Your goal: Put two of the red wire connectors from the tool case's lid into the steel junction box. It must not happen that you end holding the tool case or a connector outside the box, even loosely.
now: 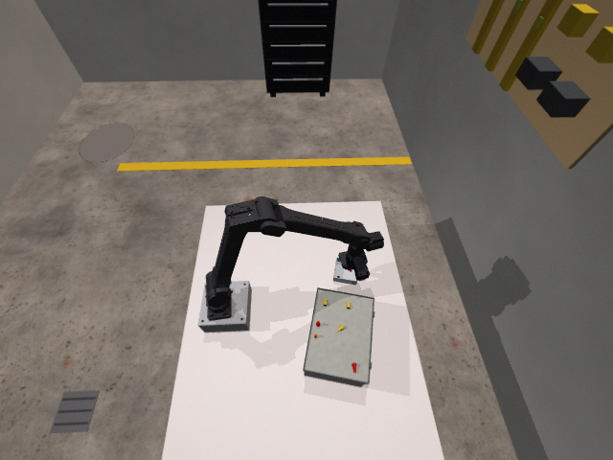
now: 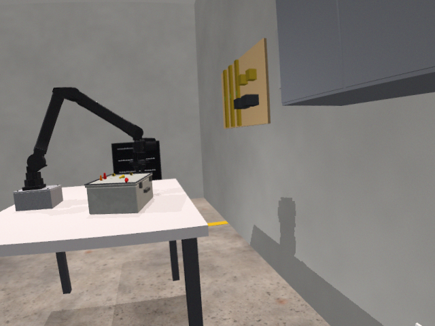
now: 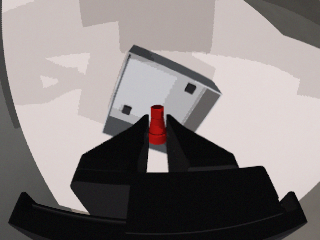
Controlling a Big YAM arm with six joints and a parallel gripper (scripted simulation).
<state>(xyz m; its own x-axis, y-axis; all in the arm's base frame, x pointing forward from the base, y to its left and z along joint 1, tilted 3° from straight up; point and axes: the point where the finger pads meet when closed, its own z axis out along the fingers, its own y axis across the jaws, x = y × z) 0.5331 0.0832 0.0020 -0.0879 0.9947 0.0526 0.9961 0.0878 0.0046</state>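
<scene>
Right now the grey tool case is 10 cm behind my hand and 26 cm to the right of it. Round my hand: orange connector (19 cm behind, 26 cm to the right, 5 cm above).
</scene>
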